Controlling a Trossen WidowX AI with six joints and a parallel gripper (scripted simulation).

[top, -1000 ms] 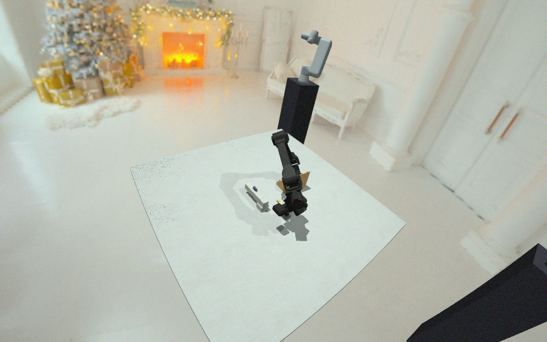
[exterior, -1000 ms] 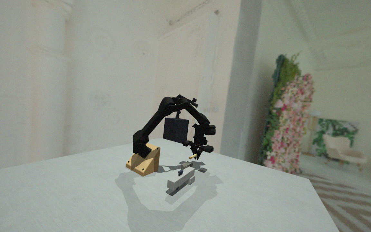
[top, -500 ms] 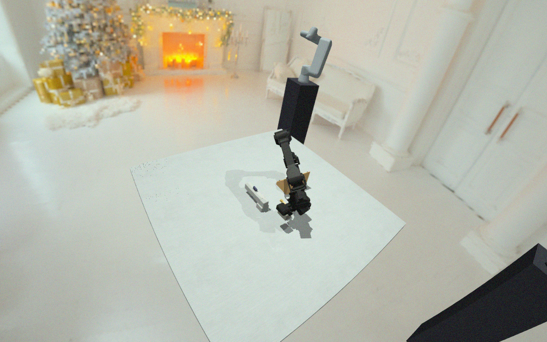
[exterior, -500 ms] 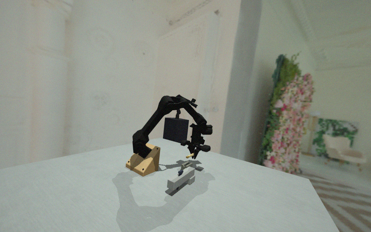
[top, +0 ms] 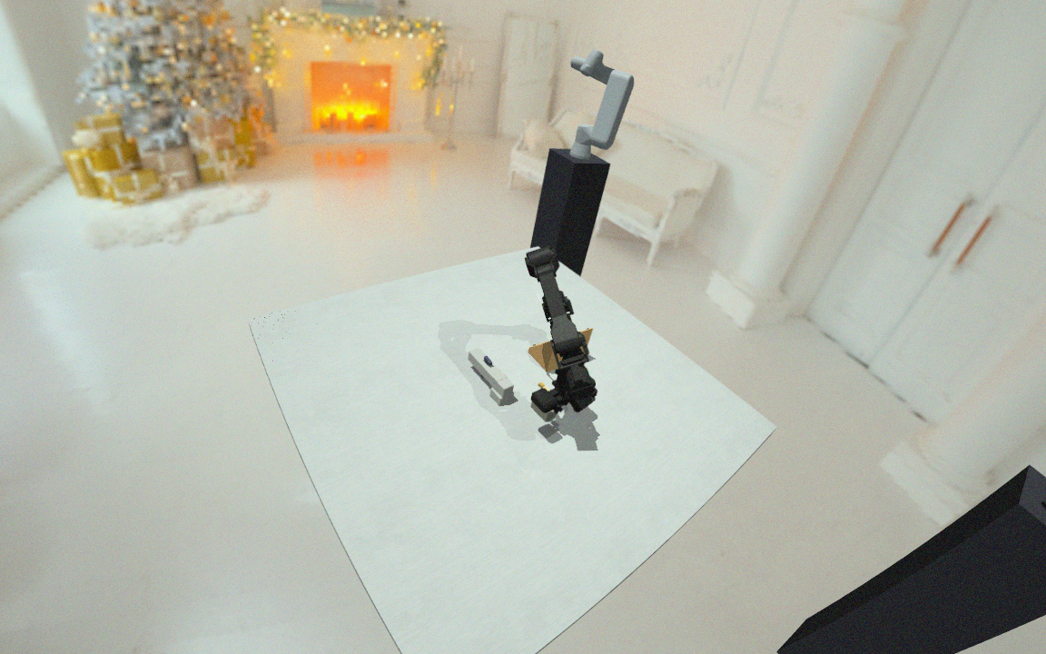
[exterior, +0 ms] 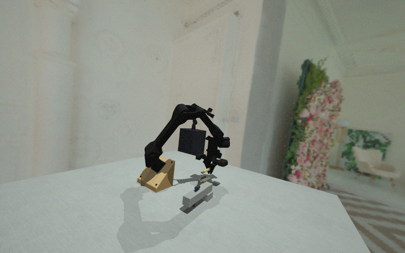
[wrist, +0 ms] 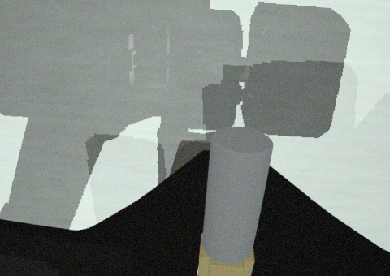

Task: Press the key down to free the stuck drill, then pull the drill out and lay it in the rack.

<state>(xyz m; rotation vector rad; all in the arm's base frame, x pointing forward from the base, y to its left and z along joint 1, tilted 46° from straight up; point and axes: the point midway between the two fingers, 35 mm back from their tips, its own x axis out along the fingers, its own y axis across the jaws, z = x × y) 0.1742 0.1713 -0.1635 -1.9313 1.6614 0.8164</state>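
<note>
My gripper tip is 4 cm to the left of the drill and 3 cm below it. Round my gripper tip: dark blue key (11 cm ahead, 23 cm to the right); then grey grooved rack (5 cm to the right, 3 cm below); then grey housing (10 cm ahead, 21 cm to the right, 1 cm below).
</note>
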